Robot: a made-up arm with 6 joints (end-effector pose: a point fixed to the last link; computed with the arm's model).
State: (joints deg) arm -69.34 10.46 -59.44 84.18 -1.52 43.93
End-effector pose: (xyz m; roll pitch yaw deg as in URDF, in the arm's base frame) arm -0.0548 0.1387 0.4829 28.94 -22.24 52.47
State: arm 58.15 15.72 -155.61 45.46 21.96 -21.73
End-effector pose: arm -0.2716 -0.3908 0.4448 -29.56 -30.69 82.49
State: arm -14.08 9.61 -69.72 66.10 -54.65 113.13
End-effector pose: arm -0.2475 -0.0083 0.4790 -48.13 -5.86 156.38
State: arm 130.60 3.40 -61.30 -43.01 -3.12 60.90
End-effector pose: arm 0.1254 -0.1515 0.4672 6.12 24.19 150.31
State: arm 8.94 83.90 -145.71 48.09 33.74 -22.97
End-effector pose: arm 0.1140 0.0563 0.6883 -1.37 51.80 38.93
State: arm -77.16 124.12 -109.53 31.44 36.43 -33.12
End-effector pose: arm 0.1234 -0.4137 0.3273 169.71 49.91 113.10
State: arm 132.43 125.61 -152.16 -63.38 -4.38 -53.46
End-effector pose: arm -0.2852 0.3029 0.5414 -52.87 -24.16 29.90
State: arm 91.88 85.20 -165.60 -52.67 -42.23 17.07
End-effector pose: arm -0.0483 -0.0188 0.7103 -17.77 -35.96 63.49
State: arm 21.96 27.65 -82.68 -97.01 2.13 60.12
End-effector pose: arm -0.1210 -0.0525 0.5771 -17.40 24.56 -19.31
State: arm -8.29 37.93 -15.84 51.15 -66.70 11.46
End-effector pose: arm -0.0099 -0.0647 0.3952 62.38 20.43 18.79
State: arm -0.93 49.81 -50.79 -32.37 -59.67 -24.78
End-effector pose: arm 0.0389 0.0417 0.5312 -38.73 4.61 -37.90
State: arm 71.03 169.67 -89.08 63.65 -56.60 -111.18
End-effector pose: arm 0.1955 0.3582 -0.0088 -116.33 -6.10 -72.42
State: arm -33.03 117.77 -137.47 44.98 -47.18 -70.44
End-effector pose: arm 0.2721 -0.2335 0.5700 6.96 40.45 -74.68
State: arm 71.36 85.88 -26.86 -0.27 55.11 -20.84
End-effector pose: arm 0.0314 0.0919 0.2647 173.12 -17.90 -86.52
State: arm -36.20 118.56 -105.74 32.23 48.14 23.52
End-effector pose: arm 0.3411 -0.2046 0.3434 136.98 12.06 101.04
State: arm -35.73 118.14 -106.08 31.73 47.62 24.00
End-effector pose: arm 0.3421 -0.2023 0.3477 136.46 12.97 100.85
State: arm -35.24 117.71 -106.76 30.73 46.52 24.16
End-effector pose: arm 0.3436 -0.2011 0.3535 135.76 15.07 100.60
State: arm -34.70 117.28 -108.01 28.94 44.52 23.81
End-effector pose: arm 0.3457 -0.2016 0.3621 134.72 19.07 100.25
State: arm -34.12 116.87 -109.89 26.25 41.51 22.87
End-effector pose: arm 0.3485 -0.2037 0.3740 133.24 25.18 99.63
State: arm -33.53 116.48 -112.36 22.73 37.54 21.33
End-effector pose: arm 0.3513 -0.2069 0.3898 131.14 33.32 98.48
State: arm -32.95 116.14 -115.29 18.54 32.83 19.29
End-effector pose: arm 0.3536 -0.2104 0.4090 128.18 43.02 96.40
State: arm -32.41 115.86 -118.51 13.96 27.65 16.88
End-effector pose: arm 0.3548 -0.2131 0.4310 123.62 53.61 92.55
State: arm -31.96 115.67 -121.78 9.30 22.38 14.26
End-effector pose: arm 0.3545 -0.2145 0.4538 115.91 64.14 85.25
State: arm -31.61 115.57 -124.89 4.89 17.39 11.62
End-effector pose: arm 0.3528 -0.2144 0.4755 100.58 73.37 70.00
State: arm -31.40 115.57 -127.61 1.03 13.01 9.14
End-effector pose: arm 0.3501 -0.2133 0.4940 68.17 79.11 37.36
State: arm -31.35 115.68 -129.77 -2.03 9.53 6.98
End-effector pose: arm 0.3474 -0.2123 0.5079 27.52 79.20 -3.75
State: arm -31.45 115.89 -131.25 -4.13 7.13 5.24
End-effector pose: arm 0.3454 -0.2122 0.5163 5.35 76.70 -26.48
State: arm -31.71 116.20 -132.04 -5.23 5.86 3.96
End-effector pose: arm 0.3445 -0.2138 0.5194 -4.10 74.96 -36.51
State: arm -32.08 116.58 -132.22 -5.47 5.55 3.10
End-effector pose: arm 0.3447 -0.2170 0.5179 -8.10 74.73 -41.02
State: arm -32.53 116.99 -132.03 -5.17 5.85 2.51
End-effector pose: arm 0.3454 -0.2213 0.5137 -9.77 75.58 -43.16
